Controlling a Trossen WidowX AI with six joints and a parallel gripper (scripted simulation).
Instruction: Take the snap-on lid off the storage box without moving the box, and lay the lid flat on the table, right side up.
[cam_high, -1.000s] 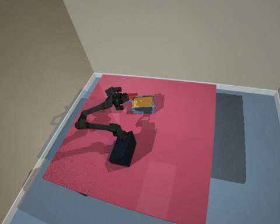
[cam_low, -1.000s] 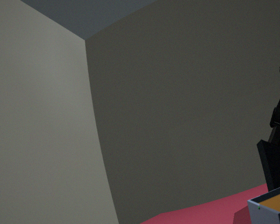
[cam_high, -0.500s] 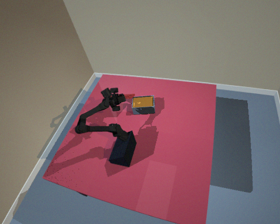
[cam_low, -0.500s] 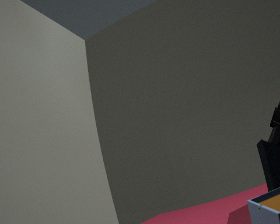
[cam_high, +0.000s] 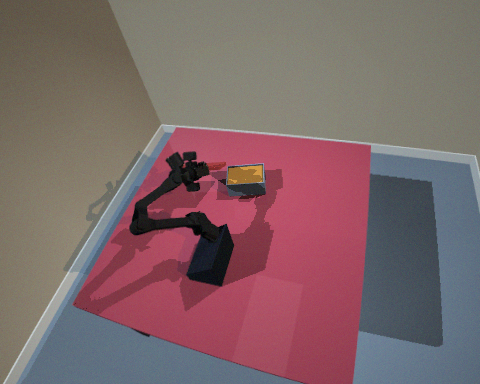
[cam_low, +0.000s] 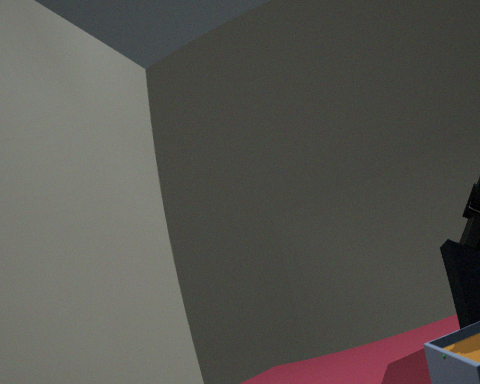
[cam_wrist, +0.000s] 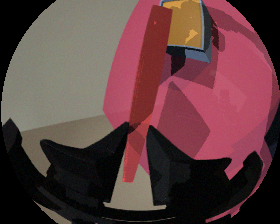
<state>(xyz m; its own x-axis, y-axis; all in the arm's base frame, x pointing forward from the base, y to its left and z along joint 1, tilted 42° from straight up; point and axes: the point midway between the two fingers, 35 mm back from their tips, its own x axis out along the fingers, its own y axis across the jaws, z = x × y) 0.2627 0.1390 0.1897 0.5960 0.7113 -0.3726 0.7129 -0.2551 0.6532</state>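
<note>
Right now my gripper tip is 6 cm short of the red lid, 5 cm above it and 2 cm to the right of it. Round my gripper tip: storage box (19 cm to the right, 18 cm below, 14 cm ahead).
</note>
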